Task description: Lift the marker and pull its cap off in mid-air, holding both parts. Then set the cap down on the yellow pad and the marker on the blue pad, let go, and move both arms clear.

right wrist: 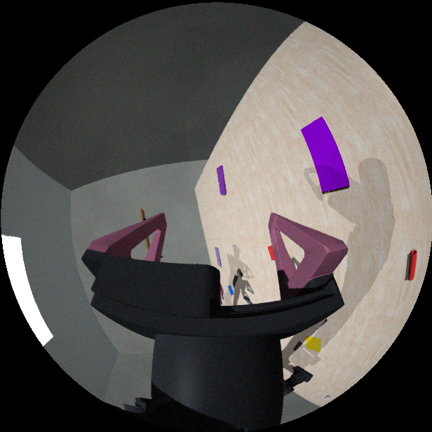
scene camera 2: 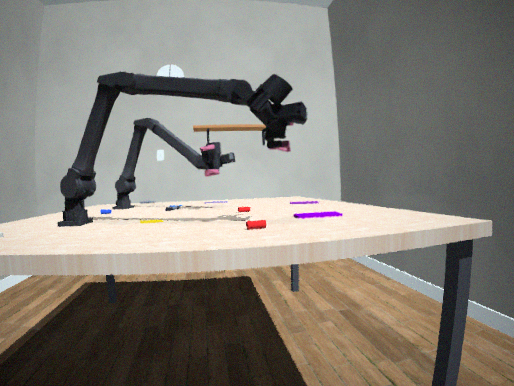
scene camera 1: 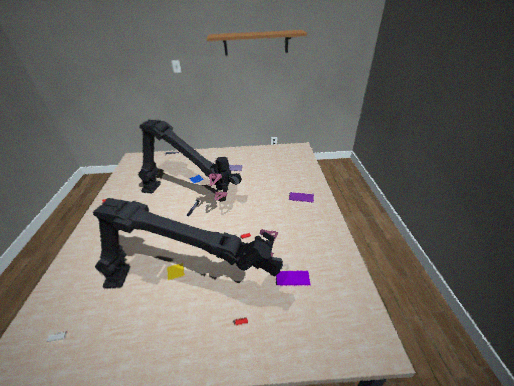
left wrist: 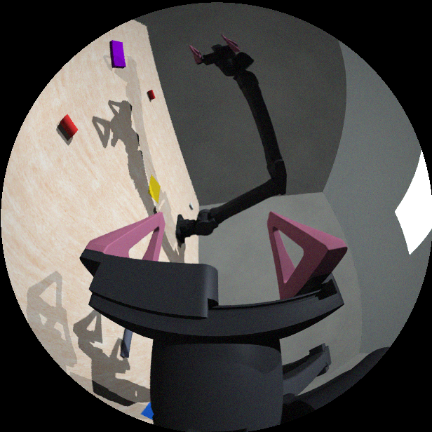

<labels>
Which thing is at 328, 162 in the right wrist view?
A bright purple block.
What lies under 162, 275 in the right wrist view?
My right gripper.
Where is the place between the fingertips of my left gripper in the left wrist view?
215, 217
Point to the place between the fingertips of my right gripper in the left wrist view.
At 204, 39
</labels>
